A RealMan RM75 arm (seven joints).
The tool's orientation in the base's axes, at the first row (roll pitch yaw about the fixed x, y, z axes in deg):
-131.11 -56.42 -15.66
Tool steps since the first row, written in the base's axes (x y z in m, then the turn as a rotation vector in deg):
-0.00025 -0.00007 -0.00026 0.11 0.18 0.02
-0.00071 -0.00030 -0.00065 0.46 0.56 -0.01
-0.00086 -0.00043 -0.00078 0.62 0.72 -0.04
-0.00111 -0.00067 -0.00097 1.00 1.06 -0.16
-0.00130 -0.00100 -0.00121 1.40 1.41 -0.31
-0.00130 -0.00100 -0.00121 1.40 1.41 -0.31
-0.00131 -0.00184 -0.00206 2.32 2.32 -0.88
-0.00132 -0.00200 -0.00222 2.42 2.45 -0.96
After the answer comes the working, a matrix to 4 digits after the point.
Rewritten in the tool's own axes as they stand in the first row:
-0.00034 0.00006 -0.00013 0.05 -0.11 0.18
-0.00087 0.00021 -0.00046 0.15 -0.25 0.66
-0.00104 0.00030 -0.00059 0.19 -0.30 0.88
-0.00130 0.00047 -0.00085 0.24 -0.36 1.40
-0.00155 0.00075 -0.00109 0.28 -0.40 1.95
-0.00155 0.00075 -0.00109 0.28 -0.40 1.95
-0.00214 0.00178 -0.00127 0.16 -0.50 3.36
-0.00225 0.00197 -0.00131 0.12 -0.53 3.53

The tool's axes in the first row as the columns of a matrix, in the base's axes (rounded; the answer above uses it unrounded):
0.5326 0.4269 0.7308
-0.1493 -0.8025 0.5776
0.8331 -0.4167 -0.3637

